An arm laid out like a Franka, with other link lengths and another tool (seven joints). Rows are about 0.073 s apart.
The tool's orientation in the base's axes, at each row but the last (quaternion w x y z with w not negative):
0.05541, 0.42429, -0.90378, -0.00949
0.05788, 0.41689, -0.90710, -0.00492
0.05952, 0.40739, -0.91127, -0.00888
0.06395, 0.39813, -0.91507, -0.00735
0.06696, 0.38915, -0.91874, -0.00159
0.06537, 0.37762, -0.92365, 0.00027
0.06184, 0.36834, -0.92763, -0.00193
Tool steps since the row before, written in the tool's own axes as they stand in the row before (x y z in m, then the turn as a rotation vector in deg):
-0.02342, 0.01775, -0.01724, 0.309, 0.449, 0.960
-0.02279, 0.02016, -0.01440, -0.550, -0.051, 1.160
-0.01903, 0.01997, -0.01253, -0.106, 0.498, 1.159
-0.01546, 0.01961, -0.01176, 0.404, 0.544, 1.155
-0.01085, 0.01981, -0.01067, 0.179, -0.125, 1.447
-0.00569, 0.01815, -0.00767, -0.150, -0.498, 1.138
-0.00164, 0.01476, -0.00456, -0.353, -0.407, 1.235
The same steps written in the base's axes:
0.00312, 0.02986, 0.01611, -0.644, 0.021, -0.897
0.00105, 0.03097, 0.01316, 0.267, 0.337, -1.211
-0.00078, 0.02789, 0.01180, -0.433, 0.374, -1.129
-0.00239, 0.02511, 0.01121, -0.810, 0.033, -1.065
-0.00537, 0.02210, 0.01034, -0.214, -0.286, -1.419
-0.00772, 0.01733, 0.00780, 0.316, -0.308, -1.171
-0.00837, 0.01207, 0.00506, 0.389, -0.107, -1.286

